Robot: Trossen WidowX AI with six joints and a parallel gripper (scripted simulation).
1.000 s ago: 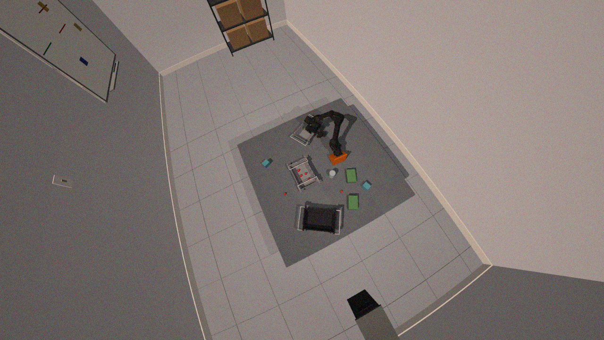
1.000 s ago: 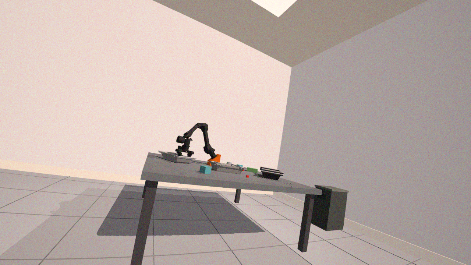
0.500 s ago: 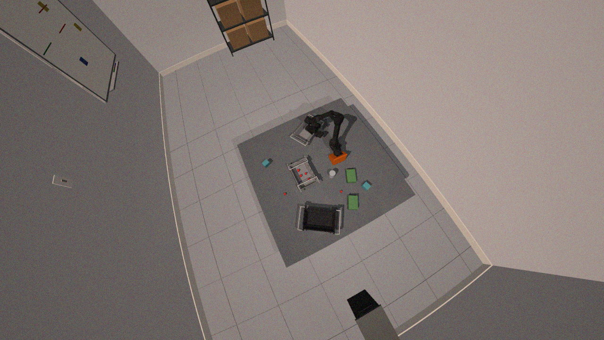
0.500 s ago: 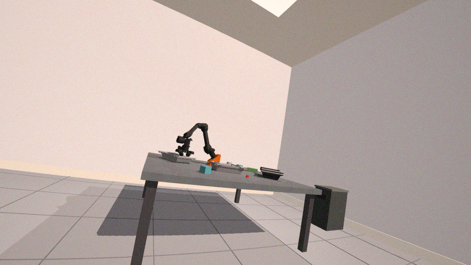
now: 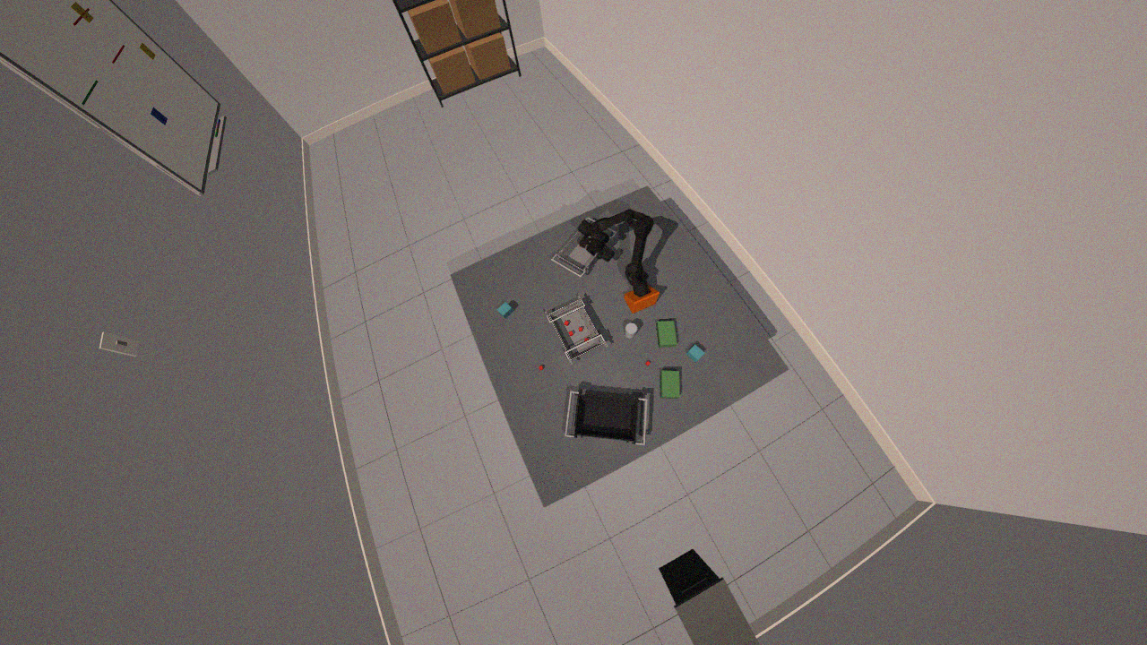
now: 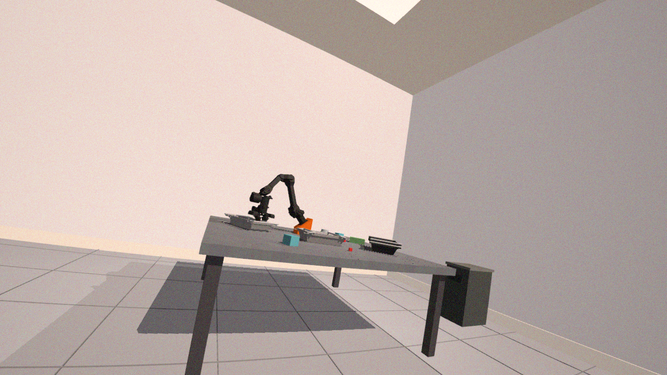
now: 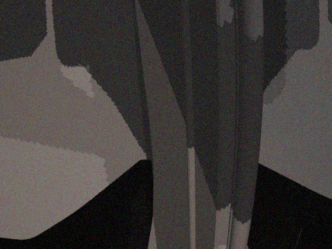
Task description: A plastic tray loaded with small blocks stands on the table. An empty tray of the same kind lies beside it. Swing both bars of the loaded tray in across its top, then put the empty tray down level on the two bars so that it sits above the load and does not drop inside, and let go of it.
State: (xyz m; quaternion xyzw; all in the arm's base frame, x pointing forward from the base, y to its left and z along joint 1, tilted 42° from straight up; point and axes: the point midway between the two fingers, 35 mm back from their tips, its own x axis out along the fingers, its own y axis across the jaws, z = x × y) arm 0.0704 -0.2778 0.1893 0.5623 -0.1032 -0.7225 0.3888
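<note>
My gripper tip is now 4 cm short of the grey tray, 7 cm to the left of it and 3 cm below it.
</note>
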